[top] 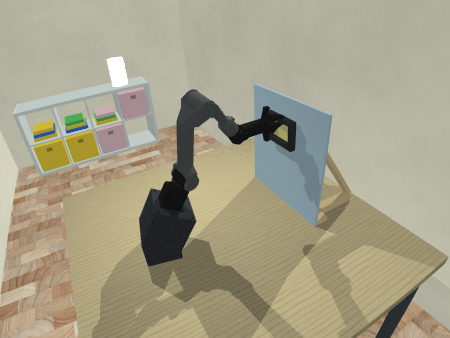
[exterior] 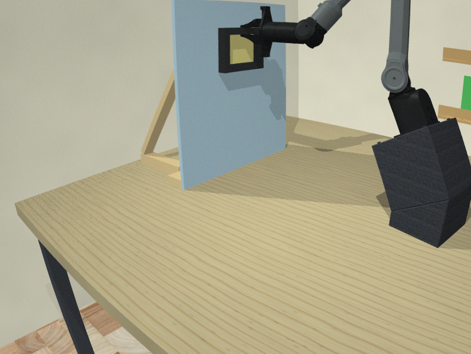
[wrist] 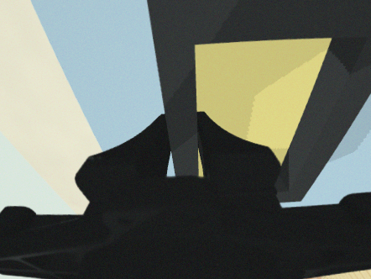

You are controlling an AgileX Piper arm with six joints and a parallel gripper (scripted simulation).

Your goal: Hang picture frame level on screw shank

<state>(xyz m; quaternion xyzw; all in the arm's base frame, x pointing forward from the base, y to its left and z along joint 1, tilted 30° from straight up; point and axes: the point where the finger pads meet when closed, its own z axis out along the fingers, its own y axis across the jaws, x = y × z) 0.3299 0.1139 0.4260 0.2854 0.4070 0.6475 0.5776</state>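
The black picture frame is 10 mm ahead of my hand, 10 mm to the left of it and 50 mm below it. The rest, counted from my hand: blue wall board (30 mm ahead, 10 mm to the left, 170 mm below).
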